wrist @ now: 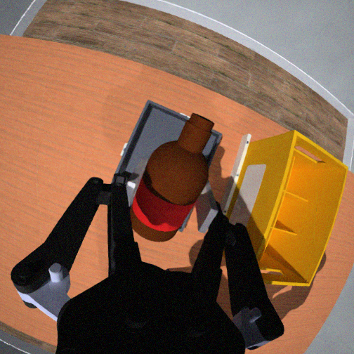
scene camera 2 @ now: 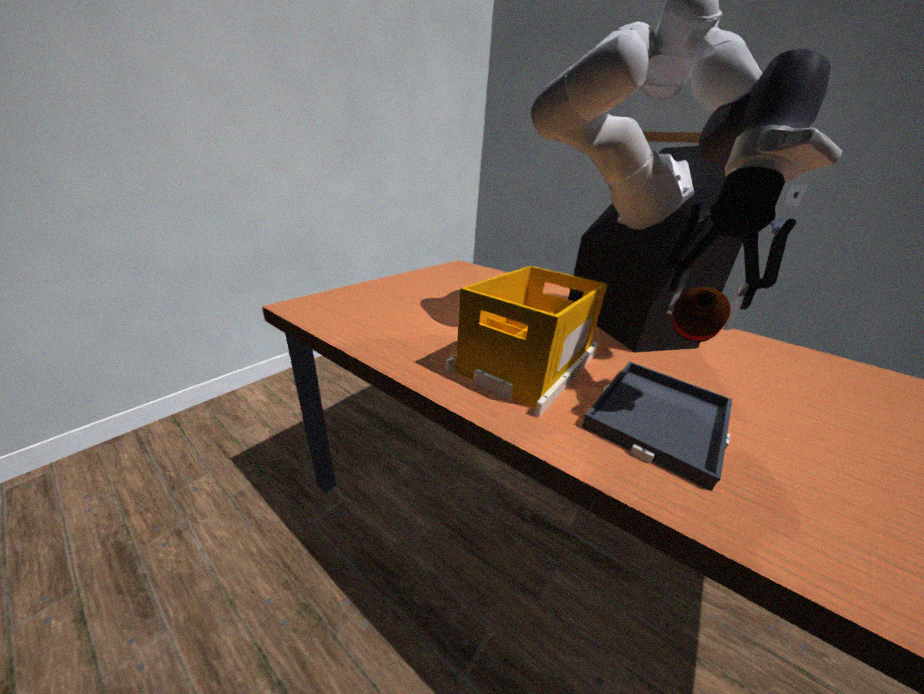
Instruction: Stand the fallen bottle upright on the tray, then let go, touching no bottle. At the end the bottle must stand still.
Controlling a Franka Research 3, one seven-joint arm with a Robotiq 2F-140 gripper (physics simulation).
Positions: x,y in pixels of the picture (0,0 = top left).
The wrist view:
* my gripper: 172,178
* brown bottle: 176,172
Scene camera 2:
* my gripper: 697,320
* brown bottle: 700,313
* white rail: 543,403
